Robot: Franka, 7 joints.
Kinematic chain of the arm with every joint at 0, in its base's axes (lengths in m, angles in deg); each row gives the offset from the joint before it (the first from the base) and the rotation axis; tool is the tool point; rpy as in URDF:
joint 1: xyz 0 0 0.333 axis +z
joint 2: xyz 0 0 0 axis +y
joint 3: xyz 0 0 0.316 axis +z
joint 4: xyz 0.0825 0 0 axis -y
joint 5: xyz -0.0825 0 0.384 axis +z
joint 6: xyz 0 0 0 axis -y
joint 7: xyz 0.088 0 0 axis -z
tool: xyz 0 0 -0.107 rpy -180 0 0
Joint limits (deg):
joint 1: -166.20..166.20
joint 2: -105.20..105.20
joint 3: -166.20..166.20
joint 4: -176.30..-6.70
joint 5: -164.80..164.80
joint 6: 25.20..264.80
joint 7: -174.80..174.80
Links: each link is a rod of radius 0.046 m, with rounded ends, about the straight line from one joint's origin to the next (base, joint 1, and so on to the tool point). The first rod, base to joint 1, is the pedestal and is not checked.
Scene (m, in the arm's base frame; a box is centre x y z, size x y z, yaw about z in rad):
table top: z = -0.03
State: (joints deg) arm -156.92 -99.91 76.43 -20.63 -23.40 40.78 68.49
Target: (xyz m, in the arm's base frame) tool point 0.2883 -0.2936 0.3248
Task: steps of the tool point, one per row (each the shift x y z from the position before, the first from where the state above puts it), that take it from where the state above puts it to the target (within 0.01 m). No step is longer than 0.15 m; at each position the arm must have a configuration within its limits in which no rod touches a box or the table.
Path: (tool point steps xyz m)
1: -0.0233 -0.1001 0.0034
2: -0.0476 -0.0886 0.0002
3: -0.0675 -0.0714 -0.0022
4: -0.0815 -0.0496 -0.0034
5: -0.0887 -0.0255 -0.0033
6: -0.0892 -0.0009 -0.0027

